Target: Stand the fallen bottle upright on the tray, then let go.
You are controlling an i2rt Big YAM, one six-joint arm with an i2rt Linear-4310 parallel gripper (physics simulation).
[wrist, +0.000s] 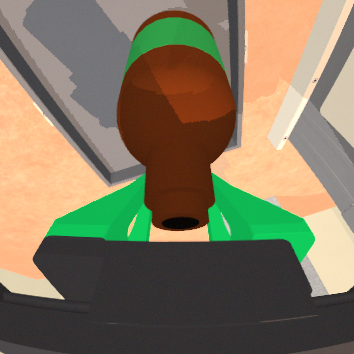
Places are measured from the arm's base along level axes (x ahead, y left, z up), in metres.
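Where they show: gripper, fingertip midpoint: [178,178].
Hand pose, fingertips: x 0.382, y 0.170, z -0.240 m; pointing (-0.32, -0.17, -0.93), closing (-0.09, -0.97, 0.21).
Things, the pixels of their top centre, and the offset from my fingertips. Level surfaces: height alone.
- brown bottle, top centre: [213,213] dy -0.009, dx +0.028, dz +0.042 m
- grey tray, top centre: [142,83] dy +0.010, dx +0.019, dz -0.098 m
- grey container with a pale edge strip, top centre: [334,37] dy -0.180, dx +0.041, dz -0.093 m
- orange-tan surface, surface height: dz -0.123 m
The brown bottle [176,110] with a green band fills the upper middle of the wrist view. Its neck and dark open mouth are toward the camera, and its base points away over the grey tray [107,145]. My gripper [178,178] is shut on the bottle's neck, with a green finger on each side. The bottle's underside is hidden, so I cannot tell whether it touches the tray floor.
A grey container with a pale edge strip [300,85] stands at the right, apart from the tray. An orange-tan surface [30,165] lies around the tray. A dark shadow falls on the tray floor at the upper left.
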